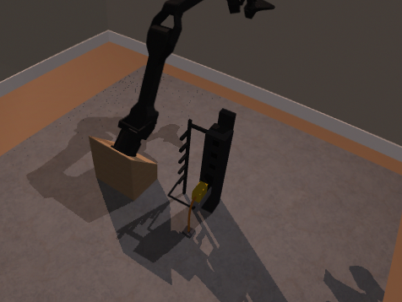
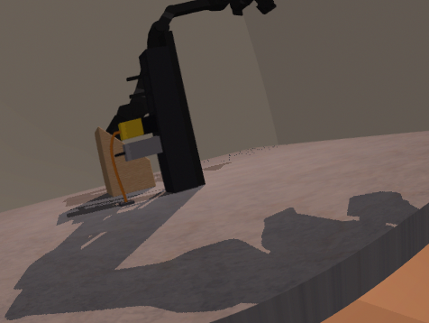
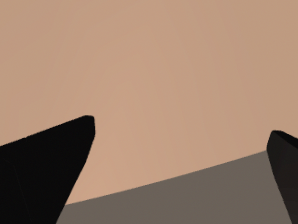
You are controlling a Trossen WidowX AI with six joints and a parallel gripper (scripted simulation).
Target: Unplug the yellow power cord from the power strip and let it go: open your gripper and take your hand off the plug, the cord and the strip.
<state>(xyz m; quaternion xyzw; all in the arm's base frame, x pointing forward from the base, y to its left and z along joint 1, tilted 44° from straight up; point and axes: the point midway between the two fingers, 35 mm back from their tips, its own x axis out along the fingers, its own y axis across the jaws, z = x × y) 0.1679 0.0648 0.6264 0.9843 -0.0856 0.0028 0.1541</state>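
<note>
Right now my gripper tip is 470 mm to the left of the yellow plug, 390 mm above it and 30 mm short of it. Round my gripper tip: dark anchor (540 mm to the right, 540 mm below, 30 mm ahead); black power strip (400 mm to the right, 390 mm below, 30 mm ahead).
</note>
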